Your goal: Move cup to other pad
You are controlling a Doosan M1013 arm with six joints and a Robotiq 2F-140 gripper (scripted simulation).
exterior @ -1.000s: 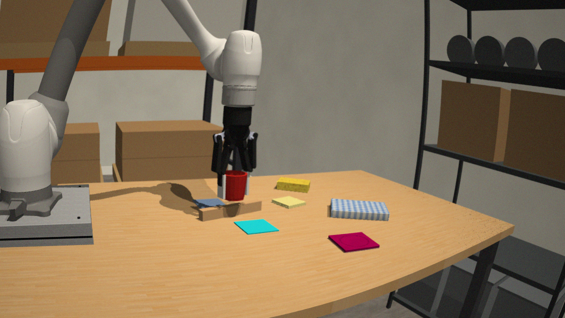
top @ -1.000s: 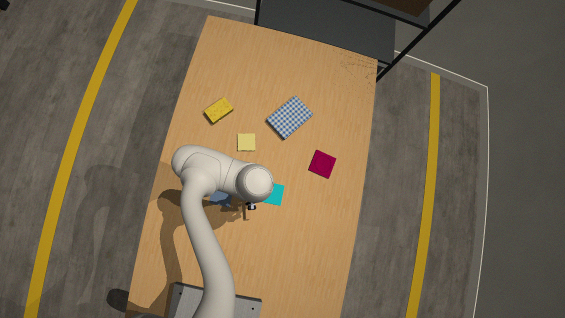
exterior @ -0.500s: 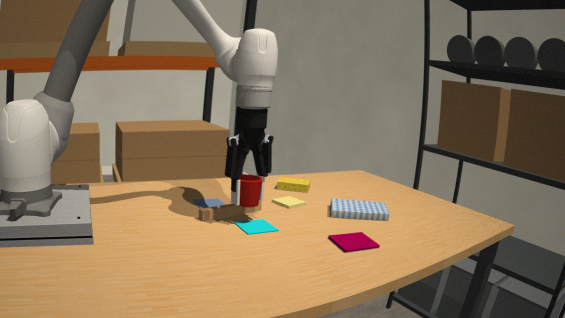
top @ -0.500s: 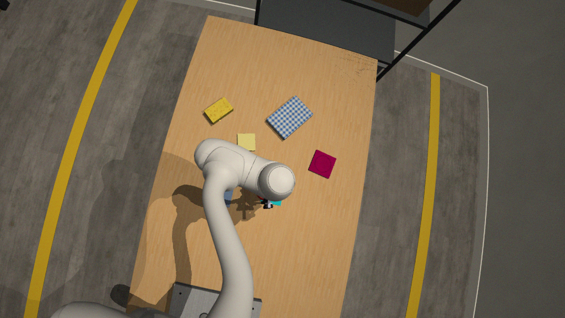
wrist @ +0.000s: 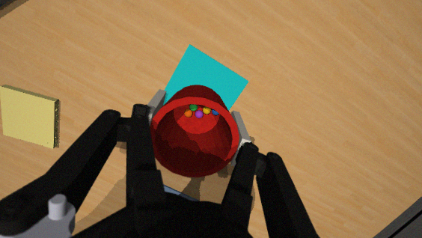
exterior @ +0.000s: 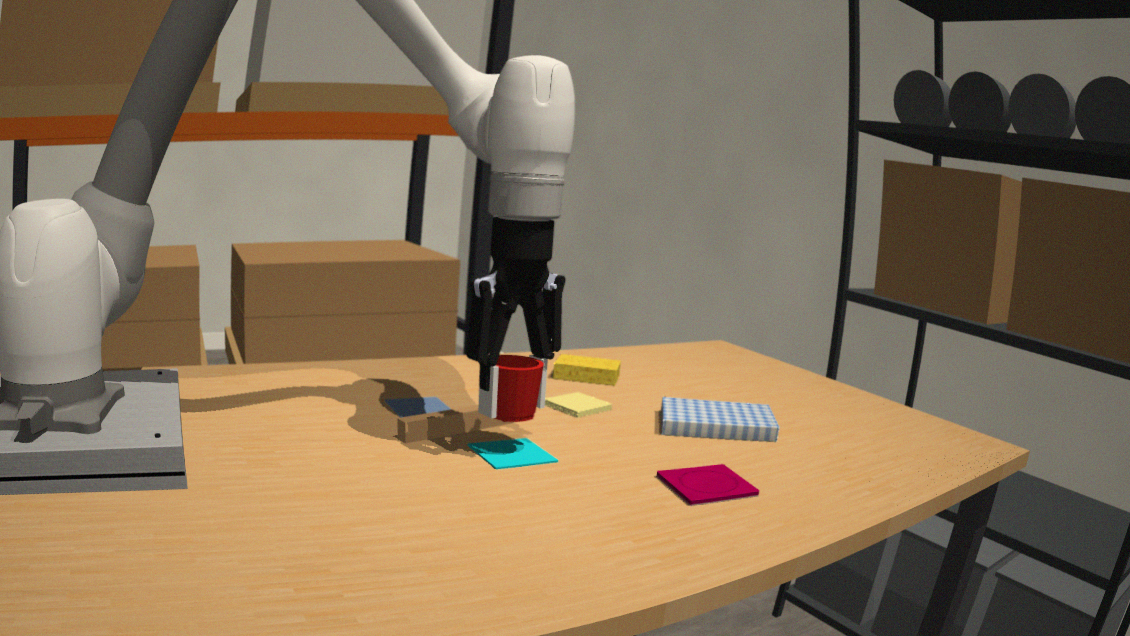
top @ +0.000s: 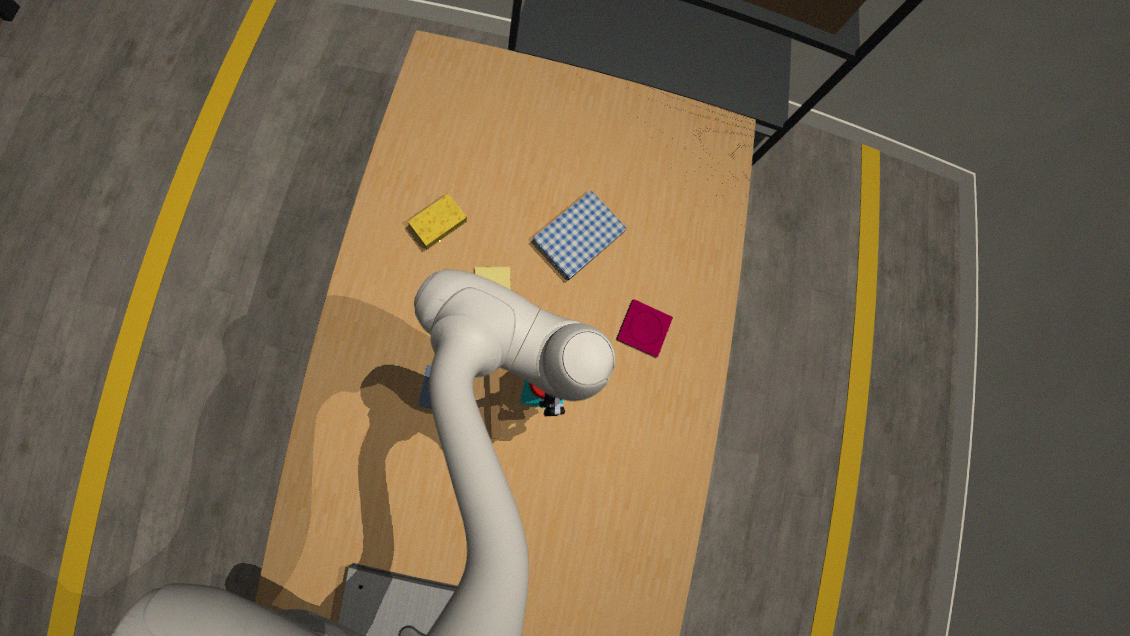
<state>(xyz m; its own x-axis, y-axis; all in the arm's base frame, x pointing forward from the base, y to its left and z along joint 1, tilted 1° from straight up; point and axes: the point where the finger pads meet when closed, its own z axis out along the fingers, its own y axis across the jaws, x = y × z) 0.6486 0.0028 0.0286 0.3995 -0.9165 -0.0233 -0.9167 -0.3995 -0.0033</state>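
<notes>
The cyan pad is 90 mm below my hand and 10 mm to the right of it. Also, from my hand: wooden rail: 90 mm to the left, 80 mm below, 40 mm behind; red cup: 20 mm below.
</notes>
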